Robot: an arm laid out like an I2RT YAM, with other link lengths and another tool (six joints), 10 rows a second.
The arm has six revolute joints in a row. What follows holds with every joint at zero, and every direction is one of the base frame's. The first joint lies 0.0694 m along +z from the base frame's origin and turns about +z. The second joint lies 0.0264 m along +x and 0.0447 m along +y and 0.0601 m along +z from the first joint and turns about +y. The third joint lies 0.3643 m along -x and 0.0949 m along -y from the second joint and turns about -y. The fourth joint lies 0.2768 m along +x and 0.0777 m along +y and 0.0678 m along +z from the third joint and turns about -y. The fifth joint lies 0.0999 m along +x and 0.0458 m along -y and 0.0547 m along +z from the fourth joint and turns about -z. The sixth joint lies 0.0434 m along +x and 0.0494 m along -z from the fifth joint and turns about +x. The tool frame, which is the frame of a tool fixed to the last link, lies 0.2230 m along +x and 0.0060 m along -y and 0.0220 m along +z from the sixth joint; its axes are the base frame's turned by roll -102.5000, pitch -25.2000 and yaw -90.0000 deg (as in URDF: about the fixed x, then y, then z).
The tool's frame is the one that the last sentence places.
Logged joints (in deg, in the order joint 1, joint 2, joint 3, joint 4, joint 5, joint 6), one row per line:
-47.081, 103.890, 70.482, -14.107, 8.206, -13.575
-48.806, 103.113, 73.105, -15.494, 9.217, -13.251
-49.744, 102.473, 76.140, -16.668, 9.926, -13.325
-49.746, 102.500, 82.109, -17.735, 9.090, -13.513
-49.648, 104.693, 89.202, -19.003, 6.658, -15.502
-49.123, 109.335, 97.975, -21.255, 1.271, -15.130
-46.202, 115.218, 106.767, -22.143, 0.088, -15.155
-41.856, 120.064, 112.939, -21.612, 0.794, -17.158
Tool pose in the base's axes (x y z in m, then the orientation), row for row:
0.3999, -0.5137, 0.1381, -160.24, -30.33, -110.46
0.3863, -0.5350, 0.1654, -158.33, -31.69, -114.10
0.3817, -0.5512, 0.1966, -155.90, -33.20, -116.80
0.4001, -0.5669, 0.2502, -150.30, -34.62, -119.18
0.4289, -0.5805, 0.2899, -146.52, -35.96, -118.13
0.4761, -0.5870, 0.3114, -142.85, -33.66, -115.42
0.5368, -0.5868, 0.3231, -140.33, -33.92, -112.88
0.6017, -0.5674, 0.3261, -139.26, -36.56, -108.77
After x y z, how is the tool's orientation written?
As angles about the fixed x, y, z axes (roll, pitch, yaw), in degrees.
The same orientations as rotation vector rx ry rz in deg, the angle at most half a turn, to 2 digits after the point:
97.11, -126.69, 47.46
92.90, -127.59, 49.64
90.05, -127.46, 52.64
89.01, -126.48, 59.56
91.55, -123.67, 65.06
97.05, -123.80, 69.75
101.23, -121.33, 73.69
106.16, -115.41, 76.92

